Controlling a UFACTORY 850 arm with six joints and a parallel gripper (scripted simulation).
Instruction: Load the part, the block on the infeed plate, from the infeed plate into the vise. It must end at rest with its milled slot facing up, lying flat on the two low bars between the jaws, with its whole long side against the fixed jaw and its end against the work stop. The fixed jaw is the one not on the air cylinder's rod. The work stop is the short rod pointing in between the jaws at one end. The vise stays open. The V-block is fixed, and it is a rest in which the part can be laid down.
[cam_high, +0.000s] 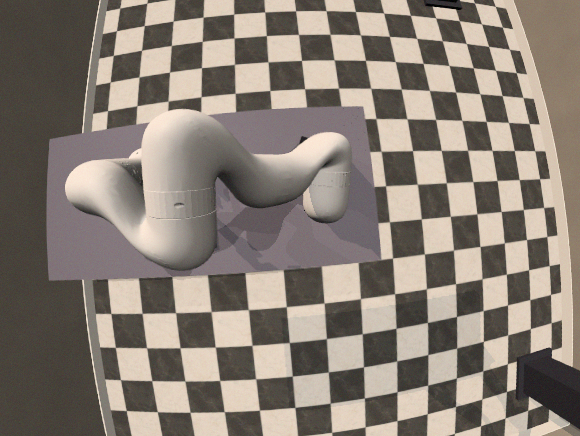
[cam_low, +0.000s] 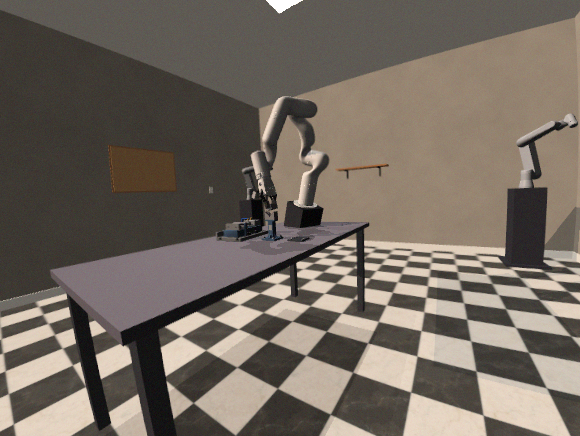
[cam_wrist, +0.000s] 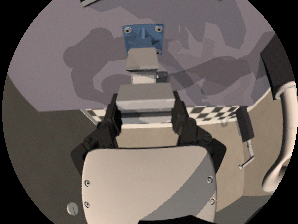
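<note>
Right now the part is right at my hand. Also, from my hand: vise (10 mm behind, 240 mm to the right, 160 mm below); air cylinder rod (30 mm behind, 240 mm to the right, 120 mm below).
</note>
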